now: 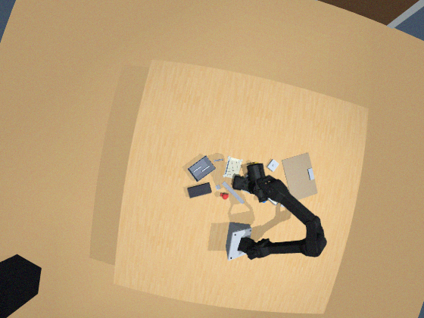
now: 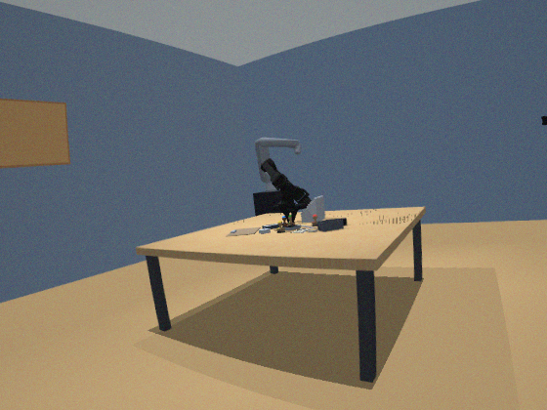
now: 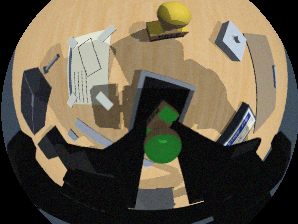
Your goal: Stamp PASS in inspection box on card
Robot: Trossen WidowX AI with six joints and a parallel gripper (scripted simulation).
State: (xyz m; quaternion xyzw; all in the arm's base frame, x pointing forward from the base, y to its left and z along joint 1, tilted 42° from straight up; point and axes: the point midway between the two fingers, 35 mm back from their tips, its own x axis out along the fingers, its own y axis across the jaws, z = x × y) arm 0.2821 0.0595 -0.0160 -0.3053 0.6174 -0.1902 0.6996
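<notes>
My gripper tip is right at the green stamp. The rest, counted from my gripper tip: yellow-knobbed stamp: 100 mm ahead, 20 mm below; then pale ruler: 70 mm behind, 60 mm to the left, 40 mm below; then blue stamp: 90 mm to the right, 50 mm behind, 20 mm below.
</notes>
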